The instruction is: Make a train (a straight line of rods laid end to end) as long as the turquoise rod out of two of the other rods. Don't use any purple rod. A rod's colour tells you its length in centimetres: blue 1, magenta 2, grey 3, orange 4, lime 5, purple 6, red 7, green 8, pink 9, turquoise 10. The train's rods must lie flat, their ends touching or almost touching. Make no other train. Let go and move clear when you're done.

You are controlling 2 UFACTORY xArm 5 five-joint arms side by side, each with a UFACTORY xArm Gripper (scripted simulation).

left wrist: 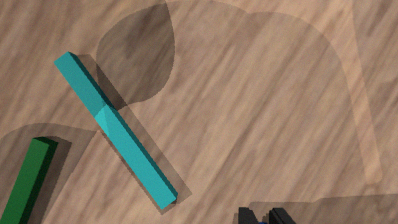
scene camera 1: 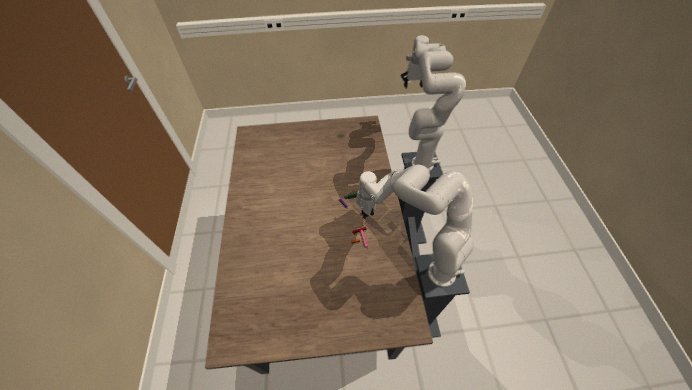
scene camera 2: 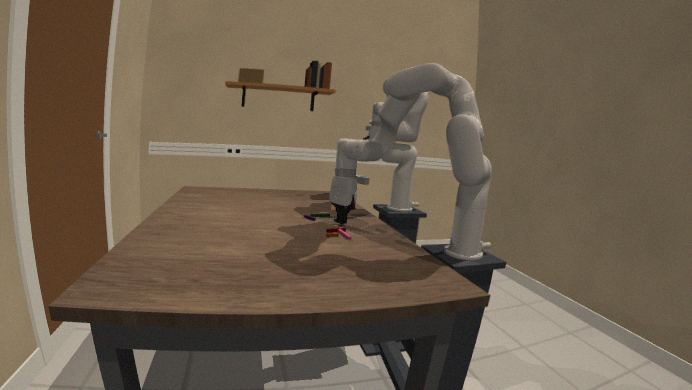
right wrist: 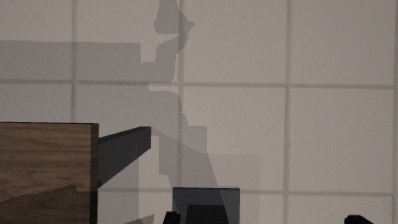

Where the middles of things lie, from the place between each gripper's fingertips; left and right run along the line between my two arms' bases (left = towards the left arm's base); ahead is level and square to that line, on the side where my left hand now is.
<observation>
Now: the turquoise rod (left wrist: pixel 95 100) 10 cm to the right of my left hand (scene camera 2: pixel 341 223) and 2 cm below it.
I see the turquoise rod 640 mm to the left of my right hand, 300 mm ahead of it and 240 mm below it.
</observation>
